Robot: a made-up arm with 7 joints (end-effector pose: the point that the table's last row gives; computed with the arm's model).
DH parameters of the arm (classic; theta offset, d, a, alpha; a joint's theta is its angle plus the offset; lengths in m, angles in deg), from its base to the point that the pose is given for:
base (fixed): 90 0.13 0 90
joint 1: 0 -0.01 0.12 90
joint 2: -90 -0.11 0.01 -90
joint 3: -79.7 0 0.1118 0
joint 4: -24.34 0 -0.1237 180
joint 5: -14.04 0.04 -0.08 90
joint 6: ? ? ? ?
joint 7: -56.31 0 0.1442 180
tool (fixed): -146.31 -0.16 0 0
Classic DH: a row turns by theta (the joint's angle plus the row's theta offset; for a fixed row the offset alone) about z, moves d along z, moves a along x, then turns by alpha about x.
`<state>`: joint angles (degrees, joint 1 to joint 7).
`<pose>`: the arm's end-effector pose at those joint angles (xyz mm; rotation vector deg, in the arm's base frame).
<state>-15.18 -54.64 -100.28 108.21 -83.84 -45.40 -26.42</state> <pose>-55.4 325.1 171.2 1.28 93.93 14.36</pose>
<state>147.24 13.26 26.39 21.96 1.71 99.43 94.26</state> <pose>96.7 217.1 206.7 45.25 26.03 -40.54</pose>
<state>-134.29 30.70 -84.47 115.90 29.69 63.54 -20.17</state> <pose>129.9 154.3 143.3 162.77 -4.70 41.62</pose>
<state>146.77 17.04 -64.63 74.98 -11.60 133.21 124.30</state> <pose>360.0 151.5 -100.8 14.48 13.31 -96.27</pose>
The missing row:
joint 6: -90 -0.25 0.08 -90
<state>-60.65 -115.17 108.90 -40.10 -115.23 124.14 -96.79</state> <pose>208.8 32.2 153.1 -48.59 -34.10 57.49</pose>
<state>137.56 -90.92 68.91 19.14 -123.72 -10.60 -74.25</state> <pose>15.4 -209.9 -37.1 -1.62 98.27 126.51</pose>
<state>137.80 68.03 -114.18 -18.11 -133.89 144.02 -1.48</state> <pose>-191.7 -5.0 -64.7 -3.99 41.96 55.11</pose>
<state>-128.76 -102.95 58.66 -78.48 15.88 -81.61 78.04</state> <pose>-134.8 445.4 -221.7 -69.23 81.60 -57.19</pose>
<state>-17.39 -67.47 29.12 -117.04 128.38 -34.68 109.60</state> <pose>-363.9 -307.8 -38.8 -161.91 10.30 -67.62</pose>
